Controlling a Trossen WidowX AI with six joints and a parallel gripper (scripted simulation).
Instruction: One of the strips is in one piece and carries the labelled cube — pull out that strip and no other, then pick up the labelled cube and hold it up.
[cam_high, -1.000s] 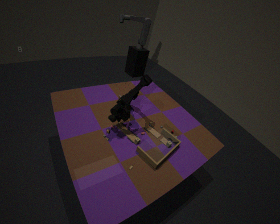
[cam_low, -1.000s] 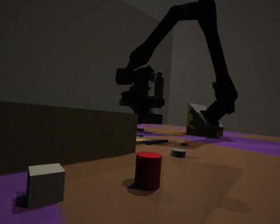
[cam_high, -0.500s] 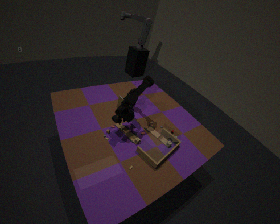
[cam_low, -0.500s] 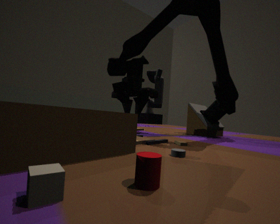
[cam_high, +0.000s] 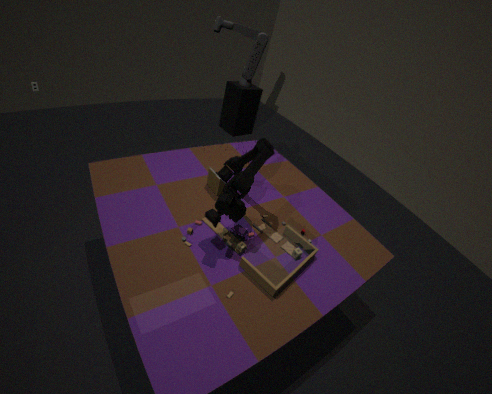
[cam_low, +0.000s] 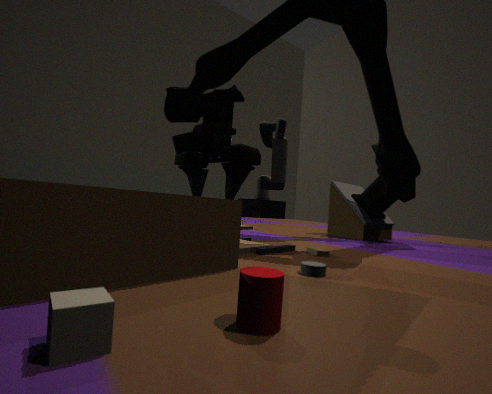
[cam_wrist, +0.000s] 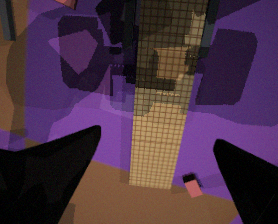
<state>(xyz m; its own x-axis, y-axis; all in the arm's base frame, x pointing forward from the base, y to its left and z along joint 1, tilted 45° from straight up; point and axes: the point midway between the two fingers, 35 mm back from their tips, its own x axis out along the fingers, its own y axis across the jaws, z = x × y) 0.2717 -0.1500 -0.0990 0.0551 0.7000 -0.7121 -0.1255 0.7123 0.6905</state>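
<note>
Right now my gripper tip is 2 cm short of the tan gridded strip and 5 cm above it. The rest, counted from my gripper tip: red cylinder: 21 cm ahead, 36 cm to the left, 4 cm below.
</note>
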